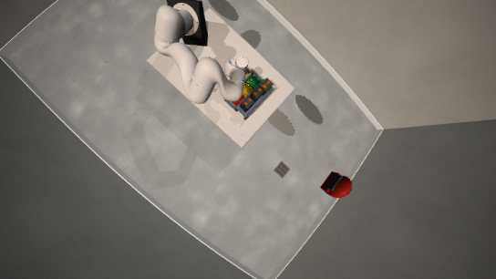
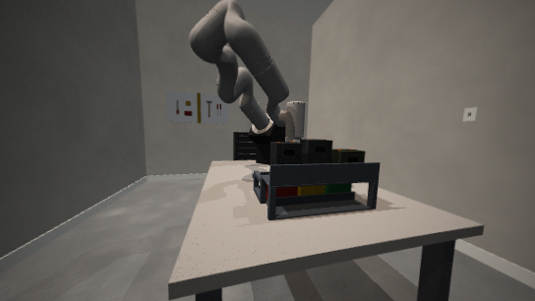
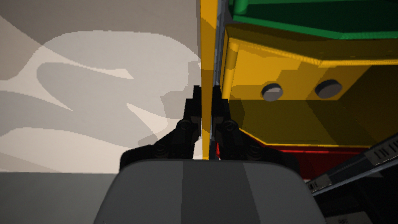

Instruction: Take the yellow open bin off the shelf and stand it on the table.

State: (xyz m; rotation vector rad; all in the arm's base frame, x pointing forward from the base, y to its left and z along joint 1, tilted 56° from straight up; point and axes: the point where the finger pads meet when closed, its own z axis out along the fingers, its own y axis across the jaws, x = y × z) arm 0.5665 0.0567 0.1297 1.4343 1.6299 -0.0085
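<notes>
The thin yellow strip is 20 mm below my hand. The rest, counted from my hand: red bin: 90 mm ahead, 130 mm to the right, 30 mm below; then green bin: 120 mm ahead, 100 mm to the left, 30 mm below; then yellow bin: 100 mm ahead, 20 mm to the right, 30 mm below.
</notes>
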